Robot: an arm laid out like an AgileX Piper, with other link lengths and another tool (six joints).
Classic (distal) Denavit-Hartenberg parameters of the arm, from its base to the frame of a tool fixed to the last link. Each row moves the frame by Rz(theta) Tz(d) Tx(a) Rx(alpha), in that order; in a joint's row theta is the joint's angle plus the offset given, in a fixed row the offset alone. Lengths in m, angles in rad.
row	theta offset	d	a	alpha
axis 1	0.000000	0.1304	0.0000	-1.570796
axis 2	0.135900	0.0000	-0.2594	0.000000
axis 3	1.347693	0.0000	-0.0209	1.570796
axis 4	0.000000	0.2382	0.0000	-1.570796
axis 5	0.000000	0.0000	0.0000	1.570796
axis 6	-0.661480	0.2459	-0.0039	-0.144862
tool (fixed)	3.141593	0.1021	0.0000	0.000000
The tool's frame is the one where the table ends.
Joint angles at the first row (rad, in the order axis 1, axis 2, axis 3, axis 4, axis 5, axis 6):
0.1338 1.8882 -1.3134 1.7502 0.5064 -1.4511
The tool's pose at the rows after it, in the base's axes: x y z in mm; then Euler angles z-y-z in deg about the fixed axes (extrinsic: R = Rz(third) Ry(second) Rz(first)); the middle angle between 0 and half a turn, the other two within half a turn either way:
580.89 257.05 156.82 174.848 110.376 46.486
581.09 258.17 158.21 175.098 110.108 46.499
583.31 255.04 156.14 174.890 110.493 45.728
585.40 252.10 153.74 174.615 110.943 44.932
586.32 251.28 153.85 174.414 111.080 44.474
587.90 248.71 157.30 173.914 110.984 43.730
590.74 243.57 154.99 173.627 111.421 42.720
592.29 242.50 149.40 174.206 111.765 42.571
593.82 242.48 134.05 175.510 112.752 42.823
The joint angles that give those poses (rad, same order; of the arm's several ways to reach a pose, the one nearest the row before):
0.1338 1.8882 -1.3134 1.7567 0.5013 -1.4527
0.1360 1.8882 -1.3134 1.7658 0.5013 -1.4549
0.1383 1.8882 -1.3134 1.7665 0.4850 -1.4549
0.1418 1.8882 -1.3134 1.7665 0.4668 -1.4549
0.1461 1.8859 -1.3135 1.7681 0.4550 -1.4549
0.1482 1.8781 -1.3135 1.7704 0.4417 -1.4569
0.1482 1.8780 -1.3135 1.7703 0.4235 -1.4569
0.1482 1.8888 -1.3147 1.7773 0.4199 -1.4570
0.1482 1.9174 -1.3172 1.7861 0.4199 -1.4570

